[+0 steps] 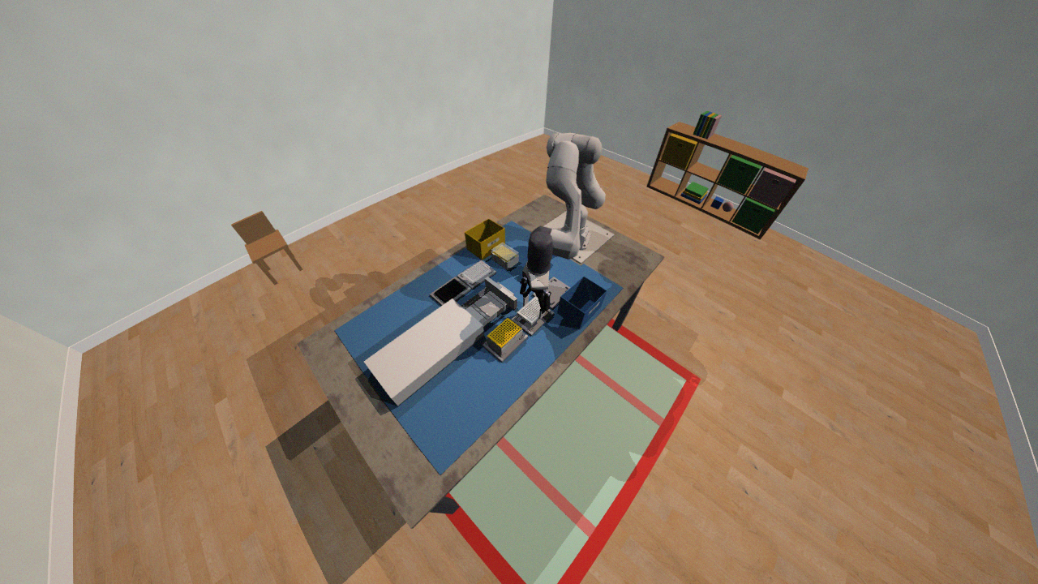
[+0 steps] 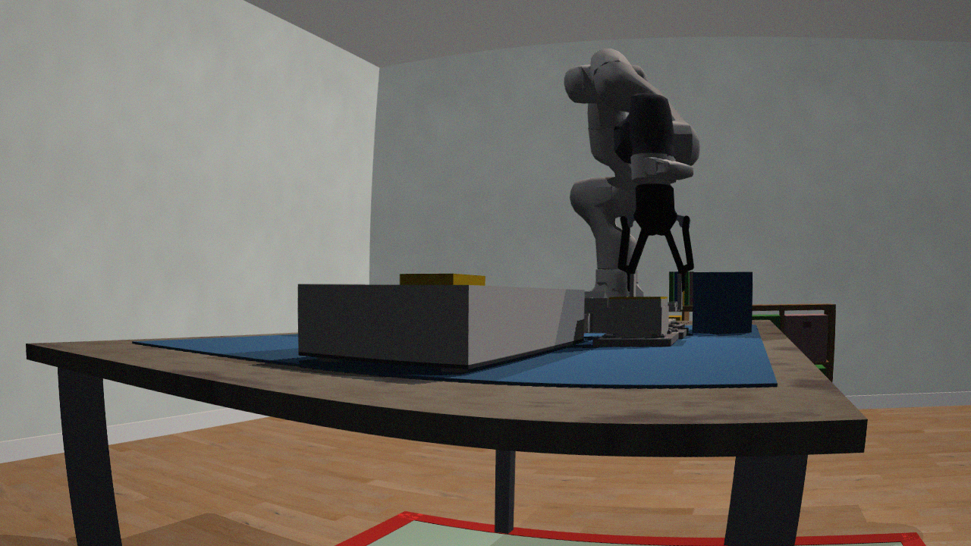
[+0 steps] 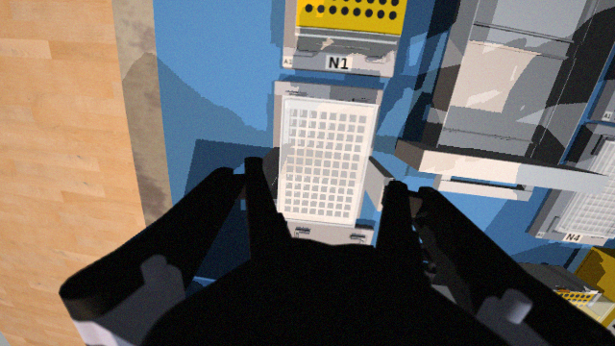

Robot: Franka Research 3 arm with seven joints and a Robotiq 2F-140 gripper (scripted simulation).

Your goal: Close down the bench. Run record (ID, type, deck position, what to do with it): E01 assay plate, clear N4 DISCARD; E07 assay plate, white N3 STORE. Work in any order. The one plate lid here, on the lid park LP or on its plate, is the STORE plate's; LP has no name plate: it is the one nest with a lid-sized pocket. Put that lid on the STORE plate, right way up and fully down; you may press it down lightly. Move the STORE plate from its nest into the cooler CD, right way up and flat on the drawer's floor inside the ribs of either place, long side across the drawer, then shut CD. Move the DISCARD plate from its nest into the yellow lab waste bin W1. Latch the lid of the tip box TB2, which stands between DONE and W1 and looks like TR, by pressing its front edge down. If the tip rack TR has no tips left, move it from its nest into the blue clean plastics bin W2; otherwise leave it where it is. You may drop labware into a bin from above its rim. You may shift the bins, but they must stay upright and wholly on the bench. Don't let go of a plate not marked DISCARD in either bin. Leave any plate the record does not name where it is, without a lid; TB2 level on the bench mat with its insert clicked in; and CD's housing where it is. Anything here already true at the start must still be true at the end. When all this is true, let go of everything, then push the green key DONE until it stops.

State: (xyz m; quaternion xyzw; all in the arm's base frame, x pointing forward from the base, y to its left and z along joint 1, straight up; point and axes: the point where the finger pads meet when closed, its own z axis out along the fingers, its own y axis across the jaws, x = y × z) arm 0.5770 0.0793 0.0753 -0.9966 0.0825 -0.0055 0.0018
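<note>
Now: hand 9 cm short of the cooler drawer, 21 cm to the left of it and 5 cm above it. Also, from my hand: nest N3 (7 cm below); then plate lid (1 cm below); then white plate (2 cm below).
</note>
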